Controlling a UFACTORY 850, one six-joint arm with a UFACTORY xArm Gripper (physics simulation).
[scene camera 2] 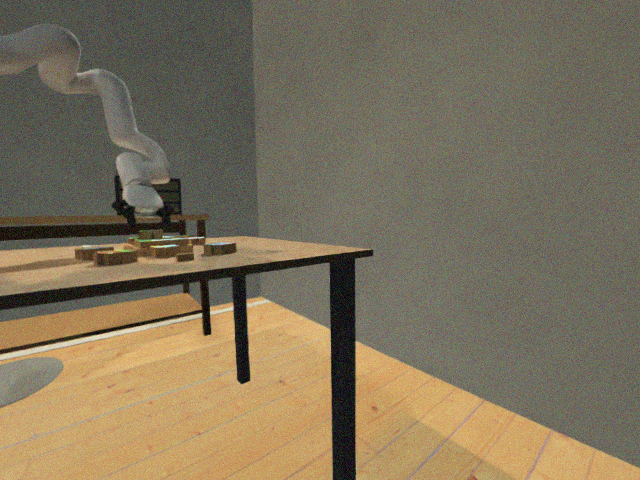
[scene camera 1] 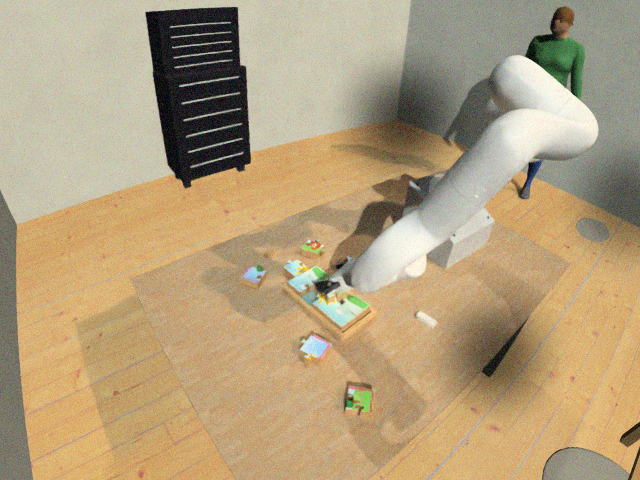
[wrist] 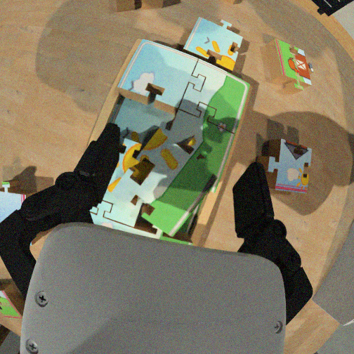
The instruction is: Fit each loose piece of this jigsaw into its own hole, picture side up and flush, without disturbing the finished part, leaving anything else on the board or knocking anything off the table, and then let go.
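Observation:
The jigsaw board (scene camera 1: pixel 357 326) (wrist: pixel 210 214) has a finished part and an open recess. A loose piece with green, white and yellow (wrist: pixel 172 215) lies skewed and raised on the board. My gripper (scene camera 1: pixel 334 276) (scene camera 2: pixel 148 223) (wrist: pixel 183 157) is open and empty above the board, one finger over its left side and the other beyond its right side. A sky piece with yellow (scene camera 1: pixel 295 267) (wrist: pixel 212 40), a barn piece (scene camera 1: pixel 312 248) (wrist: pixel 295 65) and a blue piece with a grey roof (wrist: pixel 290 167) lie off the board. Part of the recess is shadowed.
A pink-edged blue piece (scene camera 1: pixel 254 275), another blue piece (scene camera 1: pixel 314 347) (wrist: pixel 10 204) and a green piece (scene camera 1: pixel 360 399) (wrist: pixel 7 306) lie around on the table (scene camera 1: pixel 232 382) (scene camera 2: pixel 289 250). A small white cylinder (scene camera 1: pixel 425 319) lies to the board's right in scene camera 1.

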